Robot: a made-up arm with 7 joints.
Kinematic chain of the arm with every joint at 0, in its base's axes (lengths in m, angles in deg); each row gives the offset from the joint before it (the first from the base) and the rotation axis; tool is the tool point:
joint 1: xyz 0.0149 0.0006 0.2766 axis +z
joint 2: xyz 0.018 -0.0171 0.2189 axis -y
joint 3: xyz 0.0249 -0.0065 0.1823 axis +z
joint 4: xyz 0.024 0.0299 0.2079 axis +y
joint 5: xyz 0 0.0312 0.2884 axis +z
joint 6: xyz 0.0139 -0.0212 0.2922 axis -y
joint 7: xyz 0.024 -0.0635 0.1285 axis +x
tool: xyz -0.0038 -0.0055 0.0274
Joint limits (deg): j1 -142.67..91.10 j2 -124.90..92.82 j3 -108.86..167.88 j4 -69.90..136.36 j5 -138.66..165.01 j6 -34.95..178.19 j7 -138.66..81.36
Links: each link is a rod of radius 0.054 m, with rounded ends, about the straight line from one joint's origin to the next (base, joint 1, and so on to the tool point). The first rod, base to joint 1, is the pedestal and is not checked.
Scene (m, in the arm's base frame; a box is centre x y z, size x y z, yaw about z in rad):
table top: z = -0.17
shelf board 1: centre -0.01 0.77 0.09 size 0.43 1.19 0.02 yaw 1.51
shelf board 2: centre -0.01 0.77 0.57 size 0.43 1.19 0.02 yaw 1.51
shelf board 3: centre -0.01 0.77 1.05 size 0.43 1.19 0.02 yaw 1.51
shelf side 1: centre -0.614 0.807 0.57 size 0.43 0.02 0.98 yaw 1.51
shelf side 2: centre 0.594 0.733 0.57 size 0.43 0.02 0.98 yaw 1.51
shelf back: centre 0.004 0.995 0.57 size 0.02 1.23 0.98 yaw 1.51
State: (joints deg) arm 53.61 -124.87 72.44 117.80 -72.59 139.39 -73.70
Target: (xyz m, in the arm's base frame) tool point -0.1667 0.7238 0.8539
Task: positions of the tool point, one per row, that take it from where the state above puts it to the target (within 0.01 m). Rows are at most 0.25 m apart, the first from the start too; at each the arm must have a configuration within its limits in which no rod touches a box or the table.
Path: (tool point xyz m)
1: -0.3856 0.3141 0.3773
2: -0.4472 0.1462 0.4262
3: -0.3974 0.3048 0.5462
4: -0.2993 0.3902 0.6978
5: -0.1872 0.3868 0.8539
6: -0.1968 0.5058 0.8628
7: -0.1902 0.6198 0.8614
8: -0.1668 0.7238 0.8539

